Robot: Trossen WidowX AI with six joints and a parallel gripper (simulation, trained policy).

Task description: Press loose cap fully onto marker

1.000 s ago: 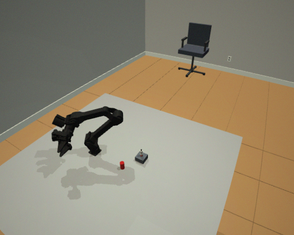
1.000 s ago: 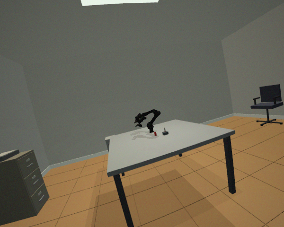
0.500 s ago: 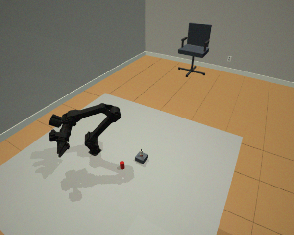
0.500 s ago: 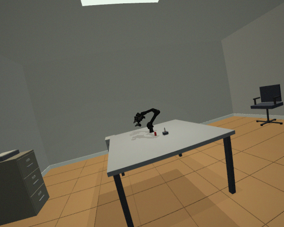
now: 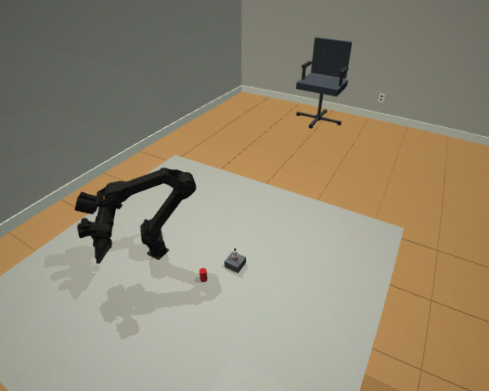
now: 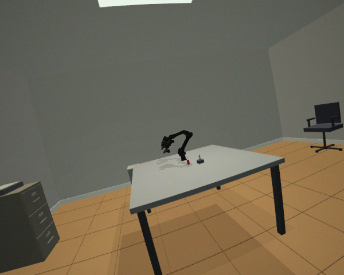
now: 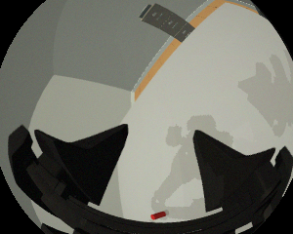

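My gripper tip is now 250 mm short of the red cap, 230 mm to the right of it and 150 mm above it. The rest, counted from my gripper tip: grey holder block 340 mm to the left, 310 mm ahead, 160 mm below.
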